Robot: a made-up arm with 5 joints.
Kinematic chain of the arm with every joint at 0, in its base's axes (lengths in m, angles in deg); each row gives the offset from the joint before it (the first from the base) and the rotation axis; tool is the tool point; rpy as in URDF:
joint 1: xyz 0.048 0 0.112 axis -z
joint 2: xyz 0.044 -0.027 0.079 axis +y
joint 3: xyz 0.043 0 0.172 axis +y
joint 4: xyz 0.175 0 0.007 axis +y
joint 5: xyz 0.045 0.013 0 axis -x
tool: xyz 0 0 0 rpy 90 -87.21 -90
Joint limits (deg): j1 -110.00..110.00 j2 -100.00..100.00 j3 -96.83..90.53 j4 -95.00..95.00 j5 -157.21..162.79
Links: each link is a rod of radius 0.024 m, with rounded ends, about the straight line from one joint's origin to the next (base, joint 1, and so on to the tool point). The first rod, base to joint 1, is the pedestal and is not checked.
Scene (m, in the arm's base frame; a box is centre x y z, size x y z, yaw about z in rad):
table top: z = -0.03
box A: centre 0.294 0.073 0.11 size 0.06 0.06 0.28 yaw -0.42
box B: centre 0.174 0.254 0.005 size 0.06 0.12 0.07 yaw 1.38
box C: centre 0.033 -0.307 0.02 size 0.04 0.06 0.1 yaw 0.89
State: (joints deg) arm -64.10 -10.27 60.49 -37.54 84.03
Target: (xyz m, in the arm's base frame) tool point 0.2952 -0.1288 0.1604
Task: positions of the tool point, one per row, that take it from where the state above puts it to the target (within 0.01 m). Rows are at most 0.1 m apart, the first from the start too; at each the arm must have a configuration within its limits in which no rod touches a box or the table.
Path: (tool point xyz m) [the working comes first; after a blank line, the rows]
Joints at the target: 24.64 23.03 39.34 -35.62 84.03
Straight joint move there: touches box A.

1: 0.1857 0.1409 0.2107
2: 0.1972 0.0886 0.1950
3: 0.1900 0.0394 0.1815
4: 0.1674 -0.0003 0.1708
5: 0.1346 -0.0260 0.1632
6: 0.1733 -0.0390 0.1682
7: 0.2101 -0.0565 0.1705
8: 0.2436 -0.0779 0.1700
9: 0.2724 -0.1024 0.1667
10: 0.2952 -0.1288 0.1604

